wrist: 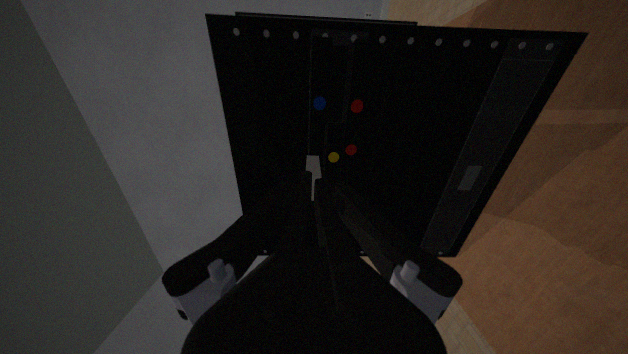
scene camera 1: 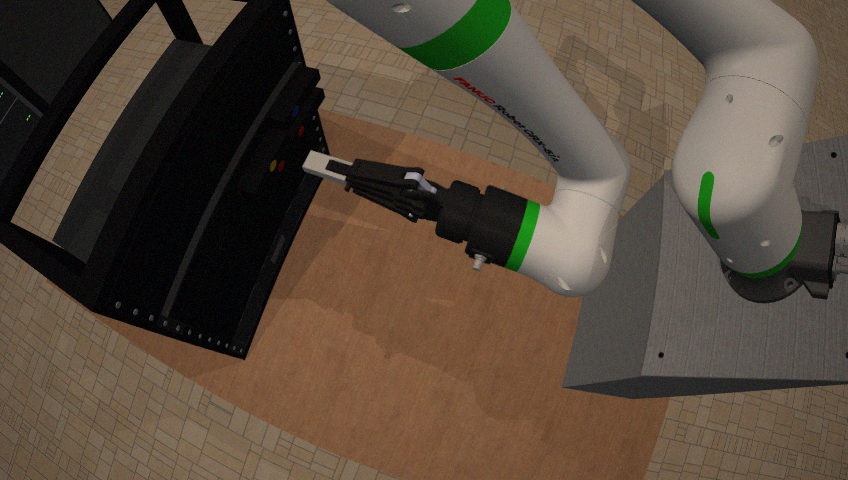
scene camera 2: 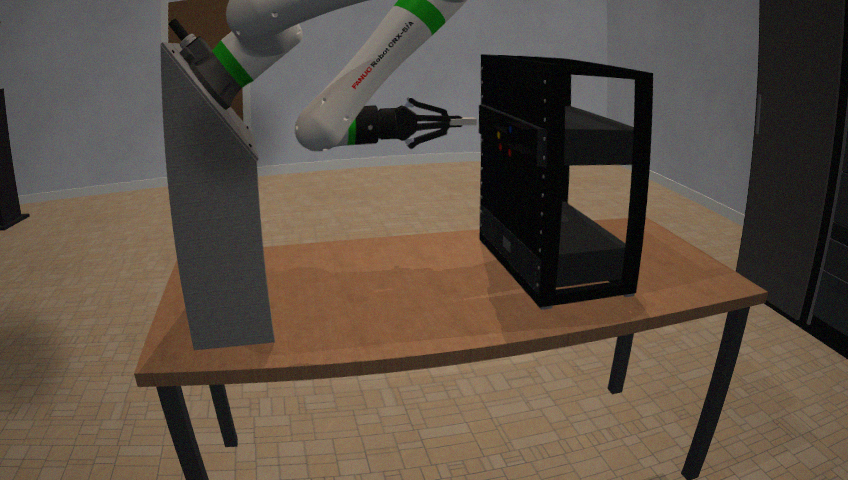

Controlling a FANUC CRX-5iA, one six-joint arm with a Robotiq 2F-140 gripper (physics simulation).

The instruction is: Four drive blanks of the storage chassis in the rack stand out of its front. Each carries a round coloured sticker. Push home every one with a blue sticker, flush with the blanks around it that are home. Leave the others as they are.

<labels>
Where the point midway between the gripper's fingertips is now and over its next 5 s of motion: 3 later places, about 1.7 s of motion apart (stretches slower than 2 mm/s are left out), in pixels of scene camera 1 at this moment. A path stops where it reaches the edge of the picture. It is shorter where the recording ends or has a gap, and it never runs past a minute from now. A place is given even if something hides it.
My gripper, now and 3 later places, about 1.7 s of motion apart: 307, 160; 305, 136; 298, 111; 289, 109
</labels>
